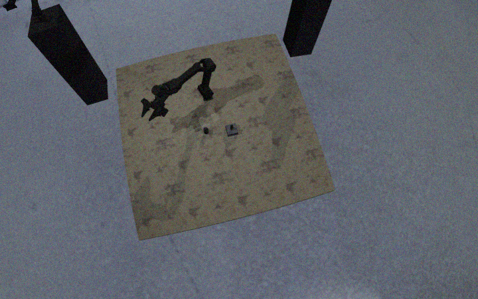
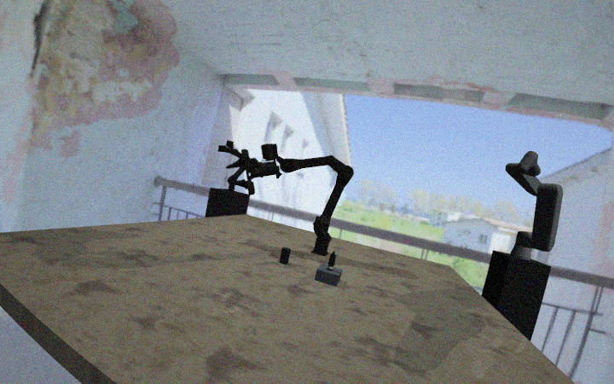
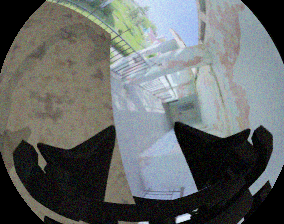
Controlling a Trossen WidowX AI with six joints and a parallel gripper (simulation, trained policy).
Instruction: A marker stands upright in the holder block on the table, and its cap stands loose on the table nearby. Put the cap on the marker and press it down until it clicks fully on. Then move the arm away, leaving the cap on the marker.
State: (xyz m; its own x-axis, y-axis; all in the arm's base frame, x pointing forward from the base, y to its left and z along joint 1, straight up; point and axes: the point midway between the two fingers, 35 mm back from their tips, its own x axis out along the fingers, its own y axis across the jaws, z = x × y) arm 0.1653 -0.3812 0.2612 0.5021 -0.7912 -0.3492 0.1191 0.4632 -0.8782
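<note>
My gripper tip is now 34 cm to the right of the dark cap, 22 cm above it and 8 cm short of it. Round my gripper tip: dark marker 51 cm to the left, 18 cm below, 11 cm ahead; then grey holder block 51 cm to the left, 23 cm below, 11 cm ahead.
</note>
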